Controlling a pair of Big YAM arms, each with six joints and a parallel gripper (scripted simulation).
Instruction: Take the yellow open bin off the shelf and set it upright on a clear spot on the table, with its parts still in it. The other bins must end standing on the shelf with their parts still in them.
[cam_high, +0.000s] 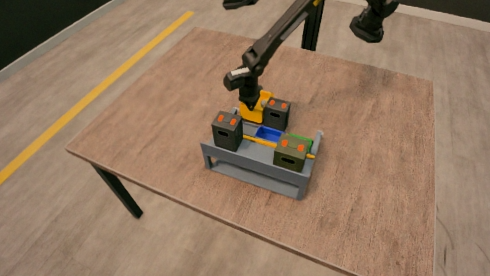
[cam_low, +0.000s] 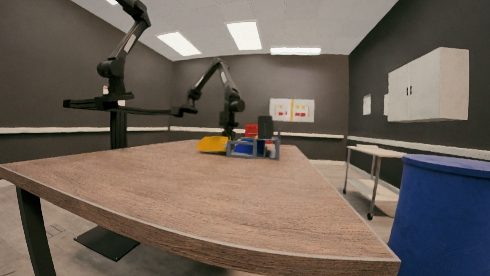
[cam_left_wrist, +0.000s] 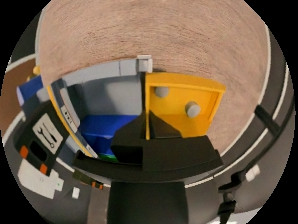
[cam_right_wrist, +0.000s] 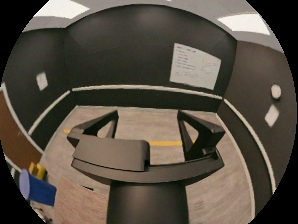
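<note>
Right now the yellow open bin is 8 cm behind my left hand, 3 cm below it and 1 cm to the right of it. Round my left hand: grey shelf: 13 cm ahead, 12 cm to the left, 2 cm below; then dark lidded bin: 10 cm to the left, 4 cm behind, 3 cm below.
</note>
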